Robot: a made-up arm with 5 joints. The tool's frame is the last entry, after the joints.
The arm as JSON. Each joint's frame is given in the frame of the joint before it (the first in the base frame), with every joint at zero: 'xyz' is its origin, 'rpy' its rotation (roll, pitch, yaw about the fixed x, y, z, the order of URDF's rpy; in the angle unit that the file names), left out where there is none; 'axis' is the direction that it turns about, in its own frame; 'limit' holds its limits. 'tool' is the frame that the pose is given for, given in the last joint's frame.
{
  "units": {
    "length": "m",
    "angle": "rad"
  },
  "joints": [
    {
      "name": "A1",
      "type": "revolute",
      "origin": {
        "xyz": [
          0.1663,
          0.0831,
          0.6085
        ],
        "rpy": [
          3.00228,
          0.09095,
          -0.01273
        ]
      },
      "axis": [
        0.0,
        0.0,
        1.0
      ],
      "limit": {
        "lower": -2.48,
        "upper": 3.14
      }
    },
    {
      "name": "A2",
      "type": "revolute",
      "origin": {
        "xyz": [
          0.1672,
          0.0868,
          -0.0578
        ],
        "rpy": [
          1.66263,
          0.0,
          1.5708
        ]
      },
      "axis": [
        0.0,
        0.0,
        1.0
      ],
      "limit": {
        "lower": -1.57,
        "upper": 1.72
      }
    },
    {
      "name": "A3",
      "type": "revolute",
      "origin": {
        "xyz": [
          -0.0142,
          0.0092,
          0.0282
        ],
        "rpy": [
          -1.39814,
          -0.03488,
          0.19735
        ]
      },
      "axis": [
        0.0,
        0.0,
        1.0
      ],
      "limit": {
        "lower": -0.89,
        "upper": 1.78
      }
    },
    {
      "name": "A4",
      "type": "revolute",
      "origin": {
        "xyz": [
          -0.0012,
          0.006,
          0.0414
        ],
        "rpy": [
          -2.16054,
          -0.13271,
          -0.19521
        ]
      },
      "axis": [
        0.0,
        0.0,
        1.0
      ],
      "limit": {
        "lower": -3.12,
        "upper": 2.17
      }
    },
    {
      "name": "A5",
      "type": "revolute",
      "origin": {
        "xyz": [
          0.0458,
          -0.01,
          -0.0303
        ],
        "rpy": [
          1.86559,
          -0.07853,
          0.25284
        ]
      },
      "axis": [
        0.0,
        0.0,
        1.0
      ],
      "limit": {
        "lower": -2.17,
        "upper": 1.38
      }
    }
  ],
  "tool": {
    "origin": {
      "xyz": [
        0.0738,
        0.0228,
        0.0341
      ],
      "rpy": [
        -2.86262,
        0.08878,
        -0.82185
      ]
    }
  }
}
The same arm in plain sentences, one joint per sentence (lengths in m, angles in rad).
The arm has five revolute joints in a row. What follows holds with every joint at zero, and every direction is one of the base frame's.
The first joint sits 0.1663 m along +x and 0.0831 m along +y and 0.6085 m along +z from the base frame's origin and turns about the direction (-0.091702, -0.137703, -0.986219), from -2.48 to 3.14 rad.
The second joint sits 0.1718 m along +x and 0.0801 m along -y and 0.0538 m along +z from the first joint and turns about +x, from -1.57 to 1.72 rad.
The third joint sits 0.0282 m along +x and 0.0128 m along +y and 0.0111 m along -z from the second joint and turns about the direction (0.171698, 0.063699, -0.983088), from -0.89 to 1.78 rad.
The fourth joint sits 0.0012 m along +x and 0.0037 m along +y and 0.0417 m along -z from the third joint and turns about the direction (-0.87512, -0.287407, 0.389309), from -3.12 to 2.17 rad.
The fifth joint sits 0.0336 m along +x and 0.0347 m along -y and 0.0279 m along -z from the fourth joint and turns about the direction (-0.065897, -0.131293, -0.989151), from -2.17 to 1.38 rad.
The tool frame, which is the frame that the pose is given for, sits 0.004 m along -x and 0.081 m along -y and 0.0235 m along -z from the fifth joint; its axes are the base frame's turned by roll 0.1309, pitch -0.0895 and yaw -0.4634 rad (as in URDF: about the fixed x, then y, then z).

